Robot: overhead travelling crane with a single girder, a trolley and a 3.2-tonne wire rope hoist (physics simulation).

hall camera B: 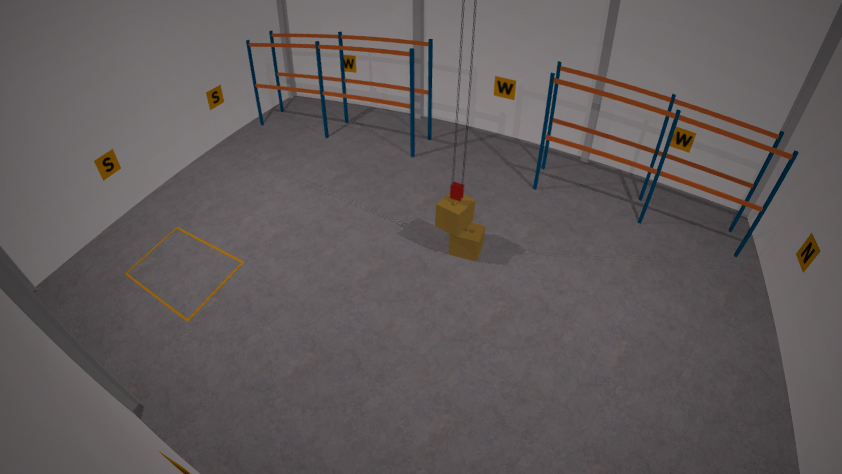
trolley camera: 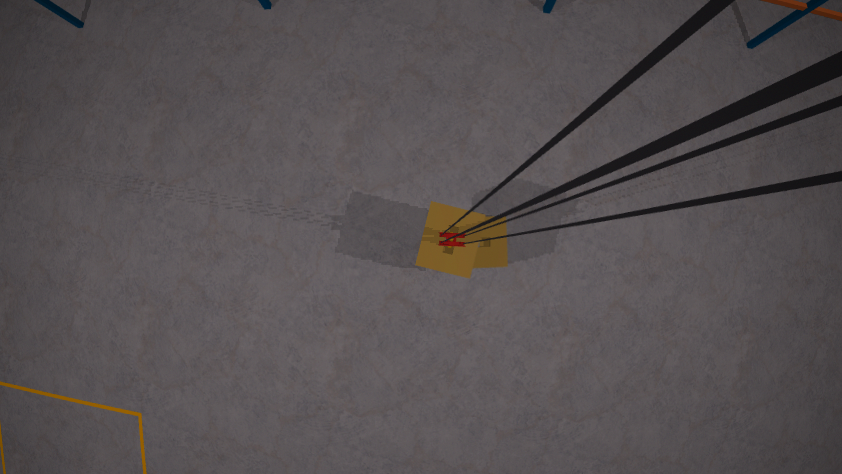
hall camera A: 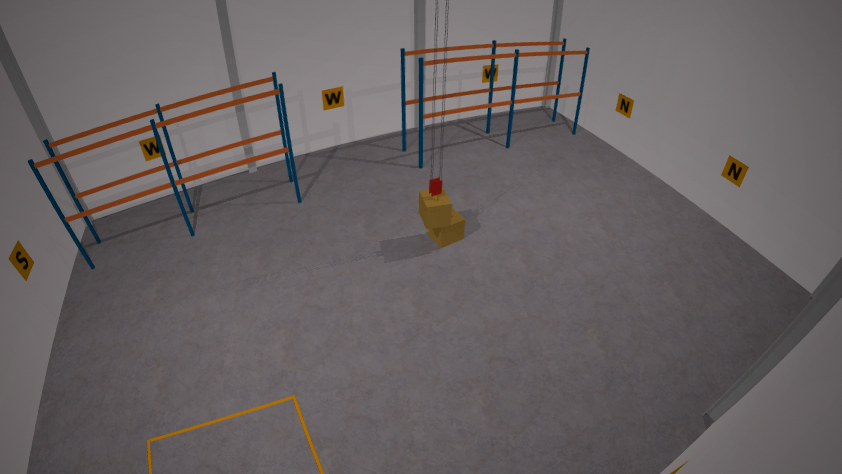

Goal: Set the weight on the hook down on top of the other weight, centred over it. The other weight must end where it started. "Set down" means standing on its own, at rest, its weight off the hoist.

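Observation:
The red hook block (hall camera A: 435,187) (hall camera B: 456,191) (trolley camera: 451,239) hangs on its ropes and carries a yellow-brown box-shaped weight (hall camera A: 437,215) (hall camera B: 452,216) (trolley camera: 436,256). This weight looks upright. The other weight (hall camera A: 451,232) (hall camera B: 465,246) (trolley camera: 496,254), of similar colour, stands on the floor, lower and partly behind the hanging one. In the trolley view the hanging weight lies to the left of the lower one, overlaps it and is turned relative to it. The lower weight's left part is hidden there. Whether a gap remains between the two is not clear.
A blue and orange rack (hall camera A: 170,166) (hall camera B: 413,105) and a second rack (hall camera A: 421,117) (hall camera B: 659,164) stand along the W wall. A yellow-orange outlined square (hall camera A: 220,418) (hall camera B: 156,296) (trolley camera: 70,398) is marked on the floor. Shadows lie on both sides of the weights.

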